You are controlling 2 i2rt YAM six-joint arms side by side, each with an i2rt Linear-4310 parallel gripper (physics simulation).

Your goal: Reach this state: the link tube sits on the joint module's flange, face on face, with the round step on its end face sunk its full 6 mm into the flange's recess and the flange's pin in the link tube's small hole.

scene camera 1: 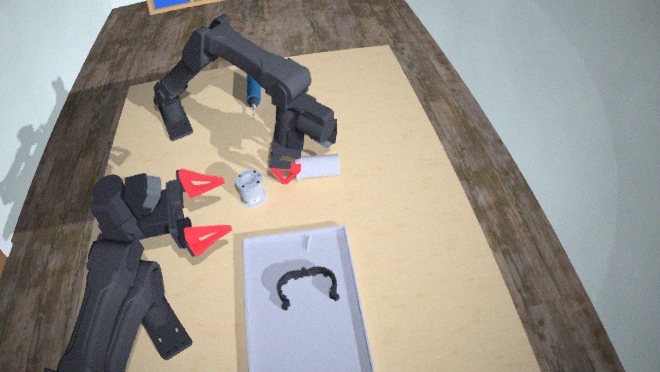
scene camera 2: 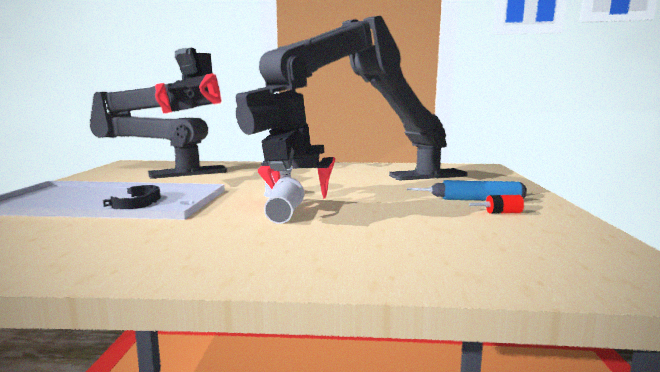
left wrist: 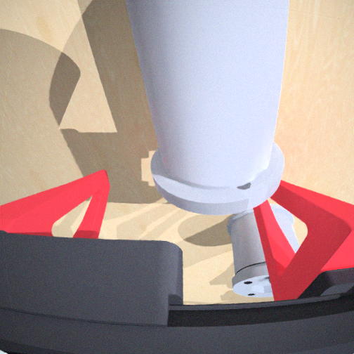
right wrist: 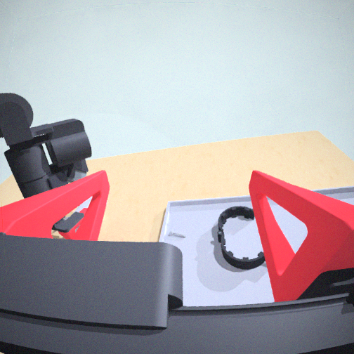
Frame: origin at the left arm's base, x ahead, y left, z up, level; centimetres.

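Seen in the pictures: left gripper, fingertip midpoint: (scene camera 1: 286,167) (scene camera 2: 301,197); right gripper, fingertip midpoint: (scene camera 1: 227,203) (scene camera 2: 178,93); left arm's base, link origin: (scene camera 1: 175,119) (scene camera 2: 427,175); right arm's base, link origin: (scene camera 1: 157,316) (scene camera 2: 188,173).
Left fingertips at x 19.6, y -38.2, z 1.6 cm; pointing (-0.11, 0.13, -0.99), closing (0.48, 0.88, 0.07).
Observation:
Pixels of each thing's top centre, then the offset from my left fingertips to it. "pt": a spot on its surface instead.
- white link tube, surface spot: (scene camera 2: 290,196) pt dz +2.8, dx +9.2, dy -3.8 cm
- pale joint module, top centre: (scene camera 1: 248,177) dz +4.8, dx -10.1, dy -3.3 cm
- shallow grey tray, top centre: (scene camera 1: 303,318) (scene camera 2: 107,193) dz +0.0, dx -13.9, dy -38.2 cm
- black open ring, surface spot: (scene camera 1: 306,272) pt dz +0.2, dx -8.9, dy -29.3 cm
- small light piece, top centre: (scene camera 1: 308,241) dz -0.2, dx -5.0, dy -22.2 cm
- blue screwdriver, surface spot: (scene camera 2: 480,190) pt dz +0.9, dx +7.4, dy +35.9 cm
The white link tube (scene camera 1: 320,166) (scene camera 2: 290,196) (left wrist: 210,90) lies on its side on the table, its collared end toward my left gripper. The pale joint module (scene camera 1: 251,191) (left wrist: 247,245) stands upright left of it in scene camera 1, its holed, recessed face up; in scene camera 2 it is mostly hidden behind the tube. My left gripper (scene camera 1: 286,173) (scene camera 2: 299,190) (left wrist: 179,177) points down, open and empty, at the collared end; the collar overlaps one fingertip in its wrist view. My right gripper (scene camera 1: 227,204) (scene camera 2: 188,93) (right wrist: 178,178) is open and empty, raised left of the module. Pin and small hole cannot be made out.
A shallow grey tray (scene camera 1: 295,345) (scene camera 2: 60,210) (right wrist: 200,295) holds a black open ring (scene camera 1: 306,272) (scene camera 2: 135,198) (right wrist: 221,245) and a small light piece (scene camera 1: 307,242). A blue screwdriver (scene camera 1: 253,90) (scene camera 2: 480,190) and a red one (scene camera 2: 507,204) lie on the right in scene camera 2.

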